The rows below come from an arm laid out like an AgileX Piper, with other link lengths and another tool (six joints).
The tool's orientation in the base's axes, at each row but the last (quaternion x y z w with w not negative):
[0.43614 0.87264 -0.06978 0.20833]
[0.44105 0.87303 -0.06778 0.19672]
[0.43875 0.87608 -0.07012 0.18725]
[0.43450 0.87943 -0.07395 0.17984]
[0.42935 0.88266 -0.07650 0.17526]
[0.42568 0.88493 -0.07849 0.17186]
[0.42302 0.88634 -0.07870 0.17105]
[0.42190 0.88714 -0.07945 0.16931]
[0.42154 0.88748 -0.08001 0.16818]
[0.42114 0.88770 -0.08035 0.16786]
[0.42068 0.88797 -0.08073 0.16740]
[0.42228 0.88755 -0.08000 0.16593]
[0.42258 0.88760 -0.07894 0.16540]
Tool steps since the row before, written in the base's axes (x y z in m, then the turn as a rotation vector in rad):
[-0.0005 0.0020 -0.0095 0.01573 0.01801 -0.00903]
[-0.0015 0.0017 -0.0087 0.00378 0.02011 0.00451]
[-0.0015 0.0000 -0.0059 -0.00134 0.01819 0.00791]
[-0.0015 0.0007 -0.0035 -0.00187 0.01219 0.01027]
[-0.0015 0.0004 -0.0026 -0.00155 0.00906 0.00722]
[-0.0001 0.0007 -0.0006 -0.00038 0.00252 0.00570]
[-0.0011 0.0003 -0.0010 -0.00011 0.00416 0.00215]
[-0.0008 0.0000 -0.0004 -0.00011 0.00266 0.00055]
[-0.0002 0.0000 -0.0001 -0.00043 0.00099 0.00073]
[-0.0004 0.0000 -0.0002 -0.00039 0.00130 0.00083]
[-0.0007 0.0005 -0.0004 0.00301 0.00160 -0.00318]
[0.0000 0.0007 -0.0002 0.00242 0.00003 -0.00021]
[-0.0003 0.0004 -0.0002 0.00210 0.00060 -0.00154]
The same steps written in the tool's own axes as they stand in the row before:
[0.0058 0.0003 0.0078 0.00864 0.02287 0.00745]
[0.0056 -0.0007 0.0070 0.01111 0.01536 -0.00892]
[0.0031 -0.0014 0.0050 0.01115 0.01027 -0.01286]
[0.0027 -0.0008 0.0027 0.00613 0.00624 -0.01346]
[0.0021 -0.0010 0.0019 0.00480 0.00451 -0.00966]
[0.0008 0.0004 0.0003 -0.00006 0.00132 -0.00610]
[0.0012 -0.0007 0.0006 0.00228 0.00255 -0.00321]
[0.0006 -0.0006 0.0002 0.00178 0.00160 -0.00129]
[0.0002 -0.0002 0.0000 0.00070 0.00029 -0.00106]
[0.0003 -0.0003 0.0001 0.00086 0.00052 -0.00123]
[0.0009 -0.0002 0.0001 0.00054 0.00335 0.00320]
[0.0006 0.0004 0.0000 -0.00133 0.00190 0.00074]
[0.0005 0.0000 0.0000 -0.00025 0.00201 0.00175]

